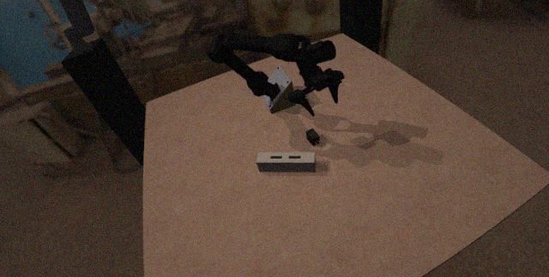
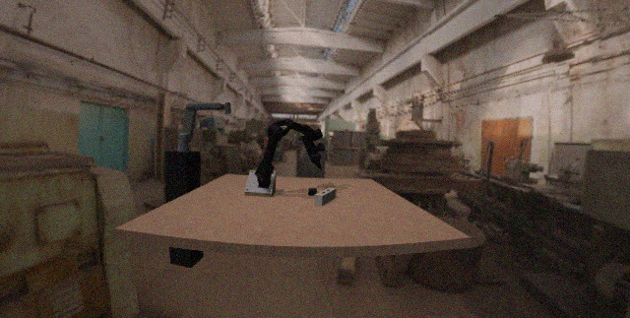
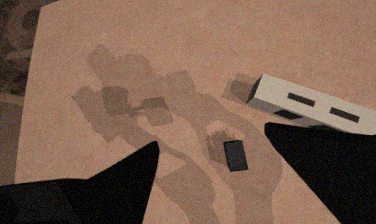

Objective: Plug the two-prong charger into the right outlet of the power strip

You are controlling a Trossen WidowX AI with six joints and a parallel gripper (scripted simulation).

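Now: the dark two-prong charger 150 mm below my gripper tip, 40 mm to the right of it and 20 mm behind it.
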